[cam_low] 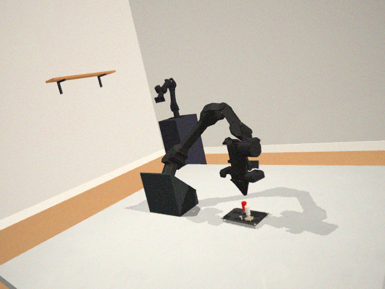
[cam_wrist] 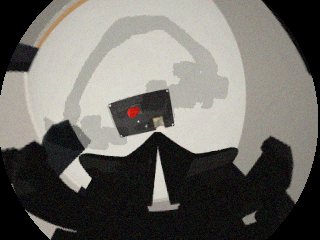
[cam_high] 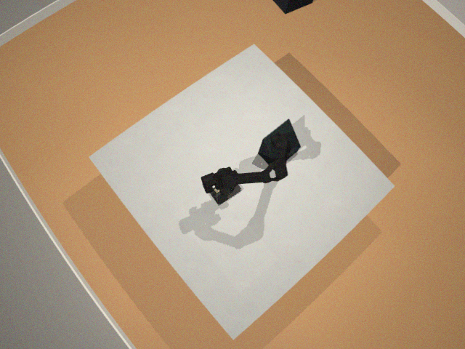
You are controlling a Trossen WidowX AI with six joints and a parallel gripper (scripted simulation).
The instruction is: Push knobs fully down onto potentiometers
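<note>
My gripper tip is now 6 cm above the white knob, 1 cm to the left of it and 1 cm short of it. Also, from my gripper tip: red knob: 6 cm below, 4 cm behind, 3 cm to the left.
</note>
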